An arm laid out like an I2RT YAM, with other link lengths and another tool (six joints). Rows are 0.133 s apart.
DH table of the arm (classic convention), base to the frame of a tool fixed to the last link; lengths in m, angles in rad. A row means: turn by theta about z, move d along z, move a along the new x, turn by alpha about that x. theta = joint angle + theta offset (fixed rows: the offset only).
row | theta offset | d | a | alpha
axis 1 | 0 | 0.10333 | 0.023 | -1.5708
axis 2 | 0 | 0 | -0.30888 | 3.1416
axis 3 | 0.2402 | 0 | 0.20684 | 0
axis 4 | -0.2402 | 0.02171 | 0.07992 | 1.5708
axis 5 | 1.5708 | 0.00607 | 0 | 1.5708
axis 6 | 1.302 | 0.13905 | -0.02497 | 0.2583
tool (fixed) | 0 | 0.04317 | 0 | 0
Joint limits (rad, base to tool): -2.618..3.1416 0..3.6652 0..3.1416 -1.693..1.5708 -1.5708..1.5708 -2.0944..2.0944
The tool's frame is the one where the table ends.
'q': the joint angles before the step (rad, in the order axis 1, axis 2, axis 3, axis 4, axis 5, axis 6). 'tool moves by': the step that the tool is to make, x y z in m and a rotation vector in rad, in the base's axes. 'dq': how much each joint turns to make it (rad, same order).
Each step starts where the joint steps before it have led.
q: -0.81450 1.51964 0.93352 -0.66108 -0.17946 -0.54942
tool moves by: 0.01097 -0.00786 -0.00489 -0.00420 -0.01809 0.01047
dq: 0.00050 0.04184 0.00420 0.05196 -0.01295 -0.00620
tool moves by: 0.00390 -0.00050 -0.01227 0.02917 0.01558 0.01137
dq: 0.00090 0.04921 0.00037 0.01549 -0.01157 -0.00733
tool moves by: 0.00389 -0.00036 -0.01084 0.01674 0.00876 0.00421
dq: 0.00583 0.03755 -0.00953 0.02955 -0.00450 0.00313
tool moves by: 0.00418 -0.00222 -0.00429 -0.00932 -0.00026 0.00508
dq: 0.00842 0.01667 -0.00626 0.03011 0.00698 0.00143
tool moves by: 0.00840 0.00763 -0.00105 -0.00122 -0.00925 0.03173
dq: 0.03207 0.00217 -0.00862 0.01862 -0.00531 0.00203
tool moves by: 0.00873 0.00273 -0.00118 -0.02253 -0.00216 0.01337
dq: 0.03692 0.00406 -0.00746 0.03197 0.02155 0.01814
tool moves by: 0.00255 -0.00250 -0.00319 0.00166 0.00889 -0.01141
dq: 0.00579 0.01810 0.00875 0.00431 0.00984 0.01511
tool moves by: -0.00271 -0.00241 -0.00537 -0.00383 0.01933 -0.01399
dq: 0.00004 0.01191 -0.00592 0.00732 0.01923 0.00865
